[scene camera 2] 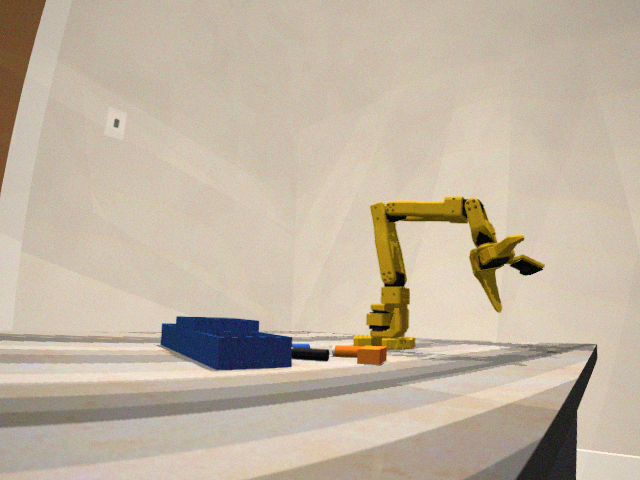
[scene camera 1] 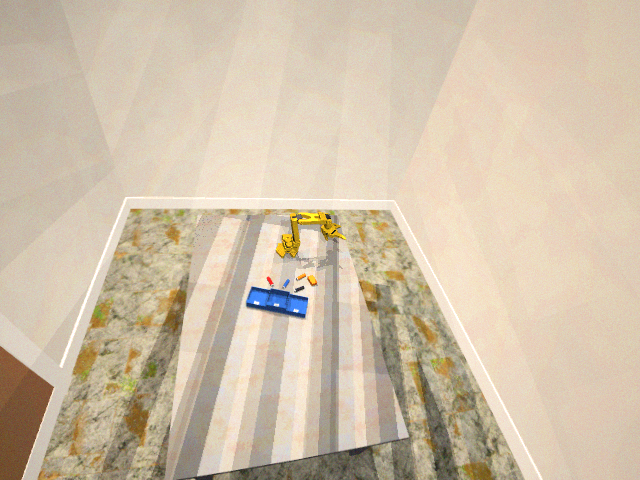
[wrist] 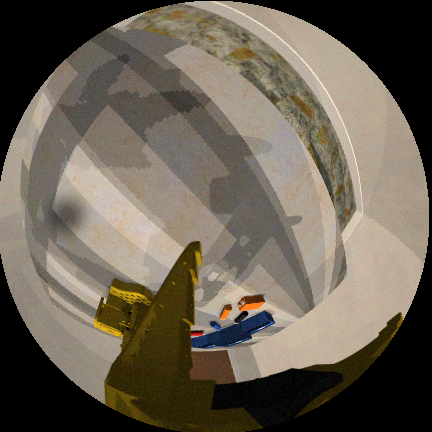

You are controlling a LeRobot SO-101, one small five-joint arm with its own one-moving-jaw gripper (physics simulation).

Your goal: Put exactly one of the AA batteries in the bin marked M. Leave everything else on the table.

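Where they show: hand, its tool point: (scene camera 2: pixel 499 308) (scene camera 1: pixel 327 240) (wrist: pixel 200 249); arm's base, origin of its link: (scene camera 1: pixel 287 254) (wrist: pixel 142 302).
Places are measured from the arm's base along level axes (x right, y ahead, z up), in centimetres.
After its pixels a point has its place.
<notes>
Four small cylinders, battery-like, lie on the table: red (scene camera 1: pixel 269 281) @(x 10.1, y 17.1, z 1.2 cm) (wrist: pixel 197 333) @(x 8.9, y 17.3, z 1.1 cm), blue (scene camera 1: pixel 285 283) @(x 3.0, y 18.8, z 1.4 cm) (scene camera 2: pixel 300 346) @(x 1.6, y 18.1, z 1.1 cm) (wrist: pixel 215 325) @(x 1.5, y 17.5, z 1.2 cm), orange (scene camera 1: pixel 301 276) @(x -4.9, y 15.1, z 1.2 cm) (scene camera 2: pixel 345 351) @(x -4.4, y 16.0, z 0.8 cm) (wrist: pixel 226 312) @(x -5.8, y 14.2, z 1.4 cm) and black (scene camera 1: pixel 299 288) @(x -3.0, y 21.9, z 1.3 cm) (scene camera 2: pixel 310 353) @(x -3.6, y 22.2, z 0.9 cm) (wrist: pixel 241 316) @(x -4.0, y 20.8, z 1.1 cm). A blue three-compartment bin tray (scene camera 1: pixel 276 311) @(x 8.3, y 32.8, z 1.2 cm) (scene camera 2: pixel 253 351) @(x -4.5, y 32.6, z 1.8 cm) (wrist: pixel 257 324) @(x -3.0, y 27.3, z 3.0 cm) stands beside them; its white labels are too small to read. My gripper (scene camera 1: pixel 342 231) (scene camera 2: pixel 511 273) (wrist: pixel 297 280) is open wide and empty, high above the table and well apart from the cylinders. The red cylinder does not show in scene camera 2.
An orange block (scene camera 1: pixel 312 280) @(x -9.5, y 18.2, z 1.8 cm) (scene camera 2: pixel 371 354) @(x -10.7, y 19.6, z 1.2 cm) (wrist: pixel 251 302) @(x -10.5, y 16.2, z 1.6 cm) lies beside the orange cylinder. The arm's yellow base (scene camera 1: pixel 287 244) @(x 0.6, y 0.3, z 7.3 cm) (scene camera 2: pixel 398 342) @(x -4.3, y 0.6, z 1.2 cm) (wrist: pixel 120 310) @(x -2.2, y -3.7, z 3.9 cm) stands behind the cylinders. The table's right edge lies near the gripper in scene camera 1.
</notes>
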